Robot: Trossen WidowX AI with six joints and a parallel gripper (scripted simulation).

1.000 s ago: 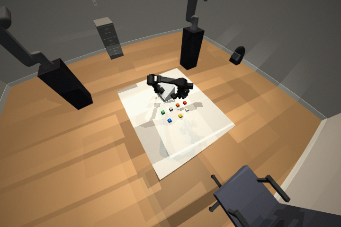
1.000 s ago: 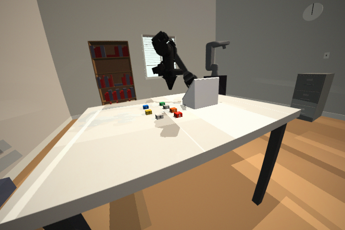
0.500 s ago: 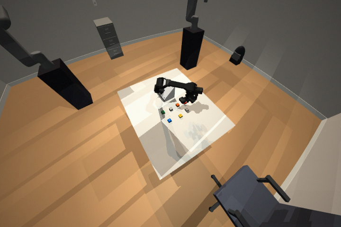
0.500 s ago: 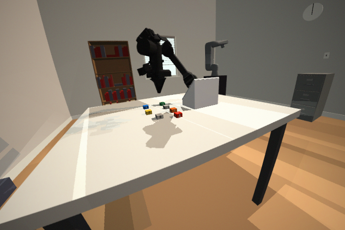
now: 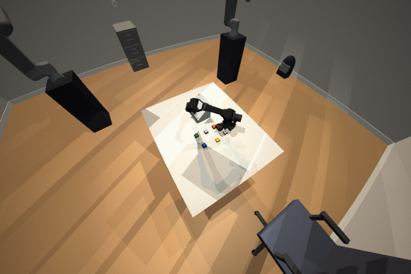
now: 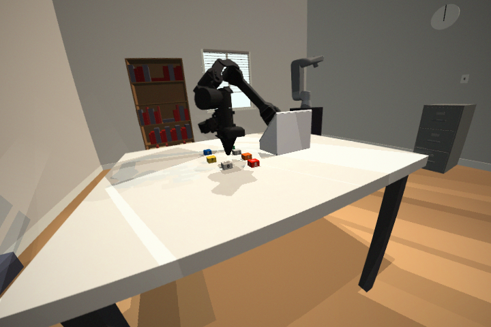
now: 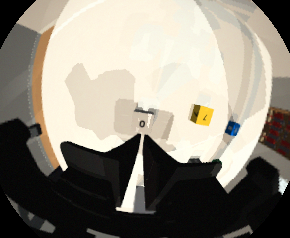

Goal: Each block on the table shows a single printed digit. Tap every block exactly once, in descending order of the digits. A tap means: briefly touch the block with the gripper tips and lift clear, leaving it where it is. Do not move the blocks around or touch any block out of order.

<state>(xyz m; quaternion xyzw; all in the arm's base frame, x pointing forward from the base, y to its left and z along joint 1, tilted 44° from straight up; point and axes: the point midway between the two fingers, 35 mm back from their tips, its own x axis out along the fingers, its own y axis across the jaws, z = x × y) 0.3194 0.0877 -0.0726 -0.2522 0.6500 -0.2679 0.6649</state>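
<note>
The white block is 3 cm below my gripper tip and 1 cm ahead of it. From my gripper tip the other things lie so: orange block (9 cm behind, 5 cm to the right, 3 cm below); yellow block (10 cm to the right, 4 cm ahead, 3 cm below); red block (8 cm behind, 4 cm to the left, 3 cm below).
</note>
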